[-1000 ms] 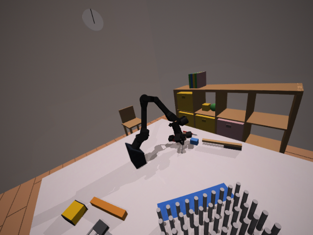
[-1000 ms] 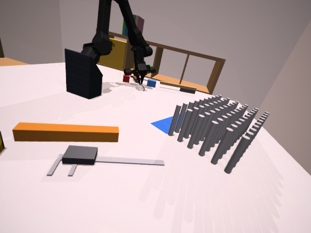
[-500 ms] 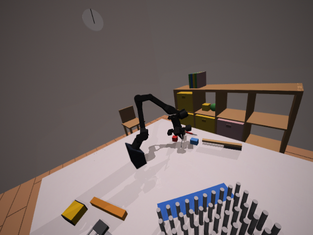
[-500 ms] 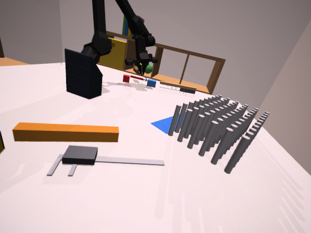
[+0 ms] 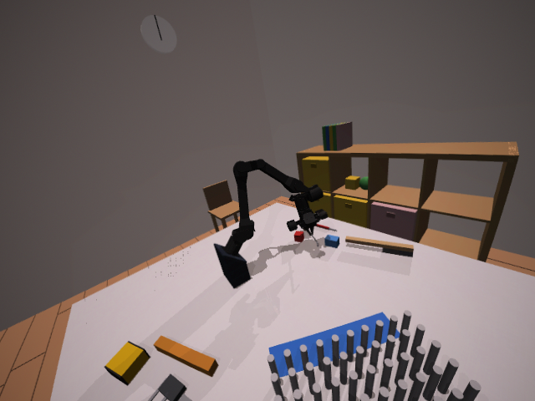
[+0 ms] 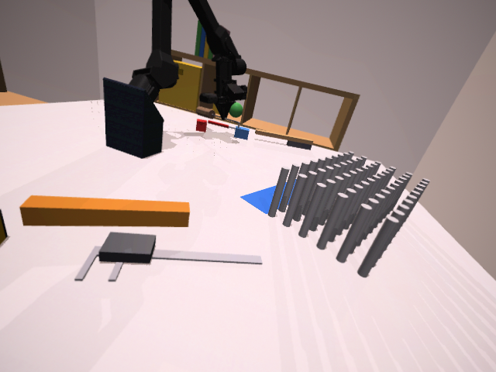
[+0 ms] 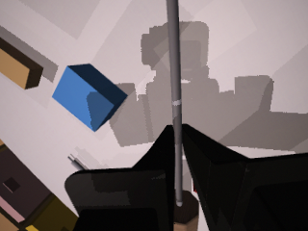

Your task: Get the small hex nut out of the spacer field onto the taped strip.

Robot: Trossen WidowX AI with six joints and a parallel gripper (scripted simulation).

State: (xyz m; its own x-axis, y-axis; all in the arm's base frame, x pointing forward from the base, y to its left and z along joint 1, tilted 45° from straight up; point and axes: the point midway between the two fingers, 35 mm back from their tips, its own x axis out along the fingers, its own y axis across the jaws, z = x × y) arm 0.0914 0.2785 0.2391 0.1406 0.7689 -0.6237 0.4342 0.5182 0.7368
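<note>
Now: gripper tip 2 cm past the thin metal rod and 1 cm to the right of it. The rest, counted from my gripper tip: red cube (9 cm behind, 5 cm below); blue cube (8 cm to the left, 6 cm ahead, 5 cm below); blue taped strip (36 cm ahead, 28 cm to the right, 7 cm below).
</note>
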